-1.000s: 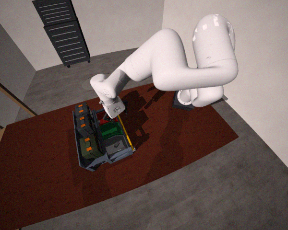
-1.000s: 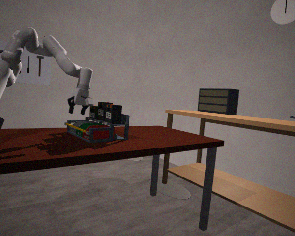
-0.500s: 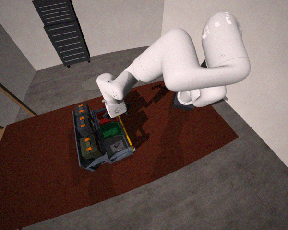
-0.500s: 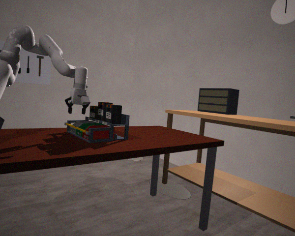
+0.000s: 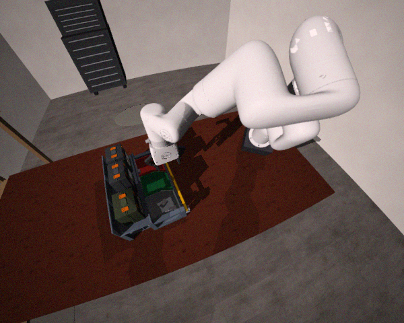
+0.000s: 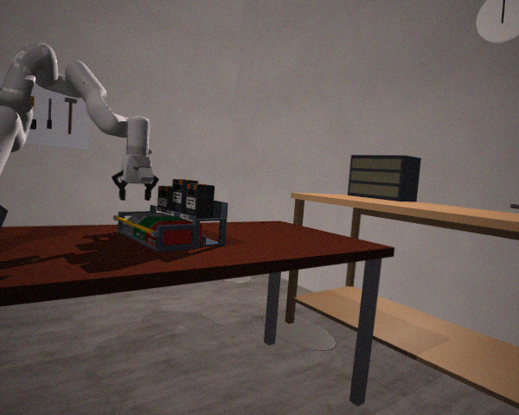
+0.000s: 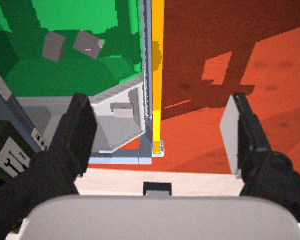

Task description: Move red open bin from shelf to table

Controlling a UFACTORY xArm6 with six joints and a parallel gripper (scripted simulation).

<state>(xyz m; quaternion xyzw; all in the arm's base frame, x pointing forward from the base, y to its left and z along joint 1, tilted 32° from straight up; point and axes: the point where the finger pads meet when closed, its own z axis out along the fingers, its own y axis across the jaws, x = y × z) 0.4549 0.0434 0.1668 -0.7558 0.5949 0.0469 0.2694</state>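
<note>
My hand is 10 cm above the yellow bar. From my hand the other things lie so: grey bin: 6 cm ahead, 14 cm to the left, 12 cm below; then red open bin: 13 cm ahead, 8 cm to the right, 12 cm below; then green bin: 10 cm ahead, 3 cm to the left, 12 cm below.
</note>
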